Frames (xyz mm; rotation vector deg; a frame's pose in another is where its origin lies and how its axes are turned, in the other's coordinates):
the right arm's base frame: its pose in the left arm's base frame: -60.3 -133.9 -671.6 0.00 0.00 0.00
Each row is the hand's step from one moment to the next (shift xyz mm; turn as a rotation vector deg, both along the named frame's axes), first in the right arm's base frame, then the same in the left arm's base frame.
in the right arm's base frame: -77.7 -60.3 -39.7 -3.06 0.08 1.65
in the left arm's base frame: -77.7 -60.3 -39.7 -3.06 0.08 1.65
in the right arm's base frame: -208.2 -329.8 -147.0 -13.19 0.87 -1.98
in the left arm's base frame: -208.2 -329.8 -147.0 -13.19 0.87 -1.98
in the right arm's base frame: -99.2 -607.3 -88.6 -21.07 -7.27 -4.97
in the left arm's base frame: -99.2 -607.3 -88.6 -21.07 -7.27 -4.97
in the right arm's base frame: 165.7 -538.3 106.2 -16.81 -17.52 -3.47
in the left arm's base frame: 165.7 -538.3 106.2 -16.81 -17.52 -3.47
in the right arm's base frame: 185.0 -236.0 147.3 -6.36 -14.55 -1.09
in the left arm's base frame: 185.0 -236.0 147.3 -6.36 -14.55 -1.09
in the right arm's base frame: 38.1 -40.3 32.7 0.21 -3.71 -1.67
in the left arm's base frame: 38.1 -40.3 32.7 0.21 -3.71 -1.67
